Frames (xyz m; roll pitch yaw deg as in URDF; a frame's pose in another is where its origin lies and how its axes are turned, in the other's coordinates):
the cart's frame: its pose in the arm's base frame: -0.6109 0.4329 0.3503 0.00 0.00 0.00
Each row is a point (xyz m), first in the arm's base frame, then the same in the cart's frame.
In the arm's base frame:
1: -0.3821 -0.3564 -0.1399
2: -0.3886 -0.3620 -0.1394
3: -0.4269 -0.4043 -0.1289
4: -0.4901 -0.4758 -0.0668
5: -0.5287 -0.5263 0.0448
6: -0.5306 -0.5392 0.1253
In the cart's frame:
1: 0.2288 -0.7893 -0.4902
2: 0.2223 -0.7949 -0.4897
3: 0.1840 -0.8372 -0.4792
4: 0.1208 -0.9087 -0.4171
5: 0.0822 -0.9592 -0.3055
6: 0.0803 -0.9721 -0.2250

